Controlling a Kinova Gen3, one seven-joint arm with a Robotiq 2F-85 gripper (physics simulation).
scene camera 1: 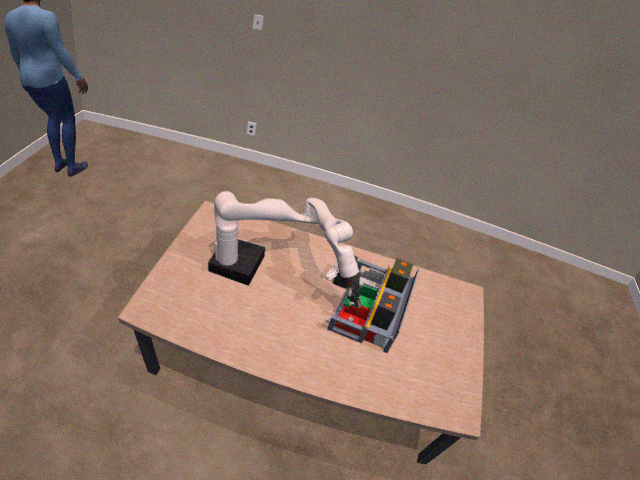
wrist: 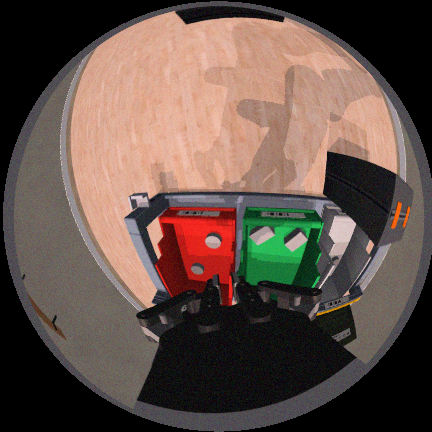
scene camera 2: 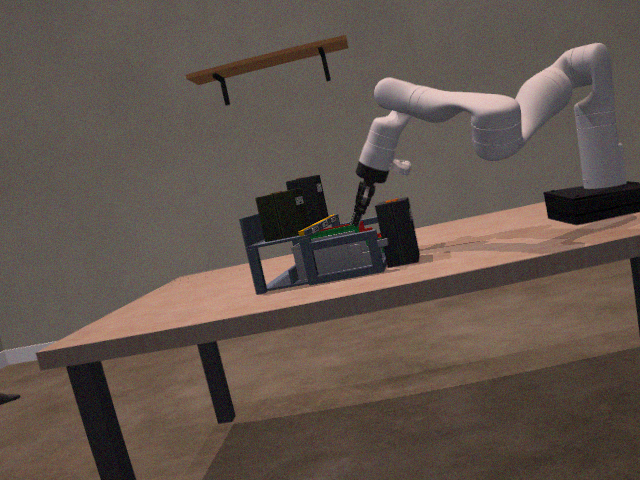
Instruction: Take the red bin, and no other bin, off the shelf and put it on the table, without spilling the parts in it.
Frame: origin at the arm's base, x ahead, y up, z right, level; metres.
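Seen in the pictures: gripper, between the fingertips: [scene camera 1: 358, 306] [wrist: 224, 280] [scene camera 2: 354, 225]; arm's base, origin of its link: [scene camera 1: 227, 258] [scene camera 2: 603, 185].
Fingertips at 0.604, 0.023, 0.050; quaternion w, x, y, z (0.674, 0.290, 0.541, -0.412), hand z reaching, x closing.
Pixels of each thing's middle, then the offset from my fingertips to it, as dx, dy, dz. Level surfaces: height alone.
- red bin, middle of its body: [wrist: 200, 268] [scene camera 2: 349, 240] [scene camera 1: 358, 321] +0.020, -0.037, +0.045
- table, height of its surface: dy -0.081
- green bin, middle of its body: [wrist: 275, 272] [scene camera 2: 344, 243] [scene camera 1: 366, 301] +0.029, -0.031, -0.067
- yellow rail, middle of its body: [scene camera 1: 379, 295] +0.075, +0.027, -0.069
- black bin, middle of its body: [wrist: 370, 191] [scene camera 2: 398, 231] [scene camera 1: 345, 270] -0.097, -0.015, -0.194
The red bin [scene camera 1: 356, 314] [wrist: 189, 241] sits in the lower left slot of the grey shelf [scene camera 1: 331, 325] [scene camera 2: 254, 259] [wrist: 135, 229], which stands on the table [scene camera 1: 247, 343]. Two grey round parts [wrist: 212, 240] lie inside it. My gripper [scene camera 1: 355, 300] [scene camera 2: 356, 219] [wrist: 224, 280] reaches down into the shelf from above. Its fingers are shut on the red bin's right wall, the one next to the green bin [scene camera 1: 369, 296] [wrist: 278, 252]. In scene camera 2 the red bin is almost hidden behind the shelf front.
Two dark bins with orange parts [scene camera 1: 401, 275] [scene camera 1: 385, 311] [scene camera 2: 290, 211] sit on the shelf's upper row behind a yellow rail [scene camera 1: 377, 300]. A black bin [scene camera 2: 398, 233] [wrist: 358, 189] stands on the table beside the shelf. The arm's black base [scene camera 1: 244, 267] is at the far left.
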